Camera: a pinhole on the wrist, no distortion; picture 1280 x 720 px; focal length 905.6 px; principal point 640.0 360.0 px. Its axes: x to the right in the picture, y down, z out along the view. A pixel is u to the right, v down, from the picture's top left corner.
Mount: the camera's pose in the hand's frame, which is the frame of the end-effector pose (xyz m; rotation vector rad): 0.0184 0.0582 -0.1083 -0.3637 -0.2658 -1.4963
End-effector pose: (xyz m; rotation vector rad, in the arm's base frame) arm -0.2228 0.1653 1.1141 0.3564 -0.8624 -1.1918
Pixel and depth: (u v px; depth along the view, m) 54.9 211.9 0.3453
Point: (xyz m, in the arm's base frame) -0.0578 0.3642 1.4424
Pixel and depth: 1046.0 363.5 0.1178
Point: -0.1979 0.1639 1.1752
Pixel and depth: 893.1 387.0 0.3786
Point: -0.3517 0.2074 1.3883
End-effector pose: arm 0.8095 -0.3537 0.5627 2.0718 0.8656 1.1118
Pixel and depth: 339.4 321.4 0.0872
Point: 0.8128 -0.4019 0.6797
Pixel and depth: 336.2 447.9 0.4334
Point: 1.1318 -0.5603 0.7728
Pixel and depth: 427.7 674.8 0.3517
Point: 1.0955 -0.4349 0.7675
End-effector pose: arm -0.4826 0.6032 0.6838 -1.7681 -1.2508 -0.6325
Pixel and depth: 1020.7 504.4 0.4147
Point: -0.4039 0.9409 0.5833
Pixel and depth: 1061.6 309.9 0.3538
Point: -0.4501 0.8533 0.5466
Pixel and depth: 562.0 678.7 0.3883
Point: -0.2059 0.8494 0.6188
